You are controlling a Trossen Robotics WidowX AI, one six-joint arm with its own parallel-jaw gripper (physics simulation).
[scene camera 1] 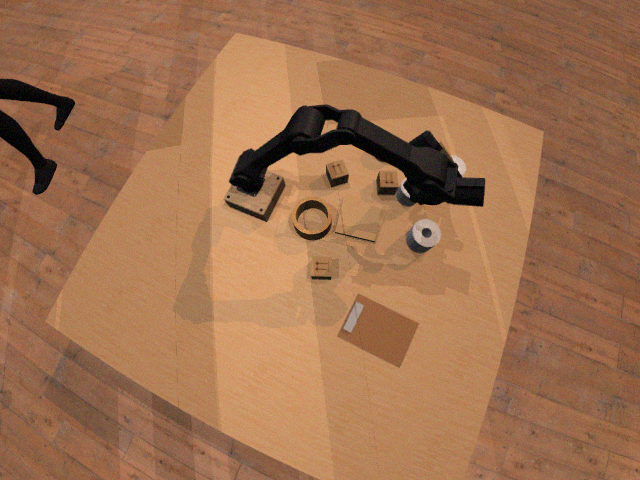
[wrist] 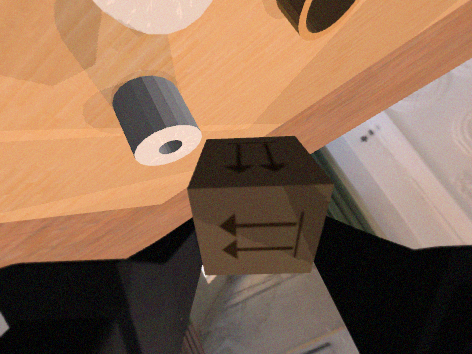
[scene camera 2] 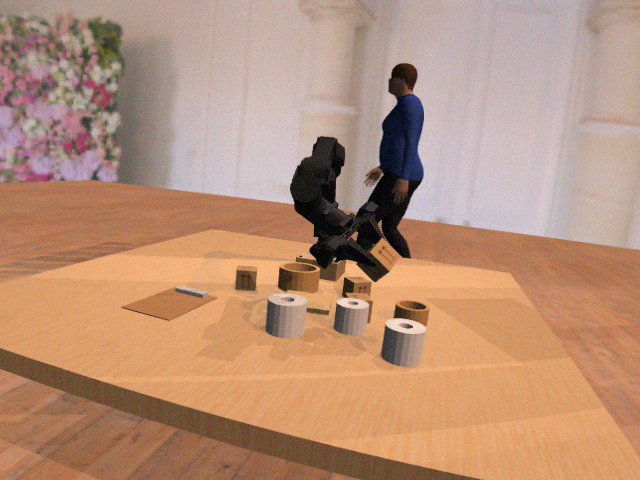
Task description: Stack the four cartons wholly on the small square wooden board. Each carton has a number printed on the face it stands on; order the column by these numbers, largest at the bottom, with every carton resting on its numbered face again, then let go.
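Places are measured from the arm's base along level axes (x back, y right, z up), in centimetres.
Where they show: gripper, between the fingertips: [wrist: 253, 216] [scene camera 2: 382, 257]; arm's base, origin of its link: [scene camera 1: 250, 184].
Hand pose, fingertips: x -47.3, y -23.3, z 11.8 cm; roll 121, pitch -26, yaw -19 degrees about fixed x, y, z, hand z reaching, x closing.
Things, the pixels of their top centre, and the offset from my fingertips.
- tilted carton, centre of its top: [wrist: 298, 279] [scene camera 2: 381, 237] [scene camera 1: 445, 147] dx +0.7, dy +0.8, dz +3.8 cm
- small square board, centre of its top: [scene camera 2: 307, 299] [scene camera 1: 359, 217] dx +14.4, dy +18.7, dz -16.3 cm
- large wooden ring, centre of its top: [scene camera 2: 299, 267] [scene camera 1: 311, 214] dx +26.7, dy +25.2, dz -11.6 cm
- clipboard, centre of its top: [scene camera 2: 172, 297] [scene camera 1: 379, 330] dx -2.4, dy +46.3, dz -16.3 cm
My gripper [scene camera 2: 377, 251] [wrist: 253, 216] is shut on a tilted carton [scene camera 2: 385, 258] [wrist: 255, 210], held above the table; double arrows show on two faces in the wrist view. In scene camera 1 the arm largely hides the gripper and this carton. One carton [scene camera 1: 321, 268] [scene camera 2: 246, 277] stands alone on the clipboard side of the table. Two more cartons, one [scene camera 1: 337, 173] [scene camera 2: 356, 286] nearer the base and one [scene camera 1: 387, 182] [scene camera 2: 367, 306] partly behind a roll in scene camera 2, stand apart. The small square board [scene camera 1: 361, 228] [scene camera 2: 317, 303] lies flat, bearing no carton. The numbered faces are hidden.
White rolls [scene camera 1: 424, 235] [scene camera 2: 285, 316] [scene camera 2: 351, 317] [scene camera 2: 403, 343] [wrist: 160, 115] stand beyond the board. A large wooden ring [scene camera 1: 296, 223] [scene camera 2: 298, 280] stands between board and arm base [scene camera 1: 258, 201]. Another ring [scene camera 2: 410, 314] is near the rolls. A clipboard [scene camera 1: 385, 333] [scene camera 2: 162, 304] lies flat.
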